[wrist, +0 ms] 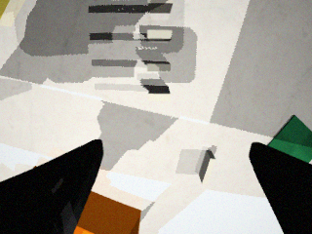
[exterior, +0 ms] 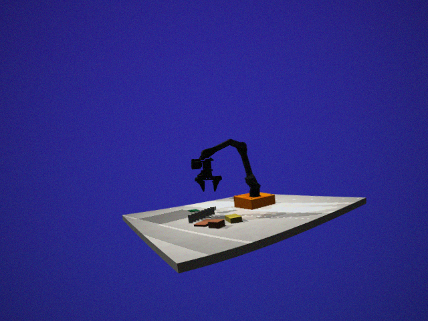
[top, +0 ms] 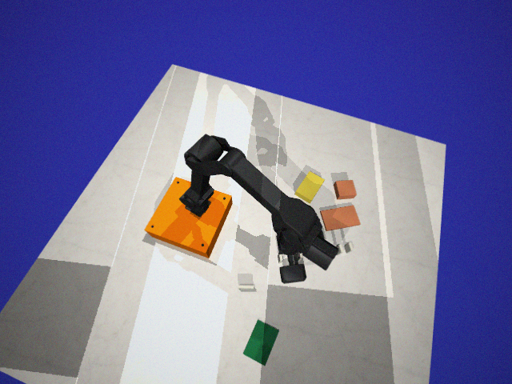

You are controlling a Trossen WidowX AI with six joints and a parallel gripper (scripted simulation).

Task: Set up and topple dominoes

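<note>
My gripper tip is 7 cm short of the flat green piece, 24 cm to the left of it and 15 cm above it. Round my gripper tip: yellow block: 4 cm behind, 31 cm to the left, 14 cm below; then brown block: 8 cm ahead, 37 cm to the left, 14 cm below; then flat orange block: 11 cm ahead, 26 cm to the left, 15 cm below.
</note>
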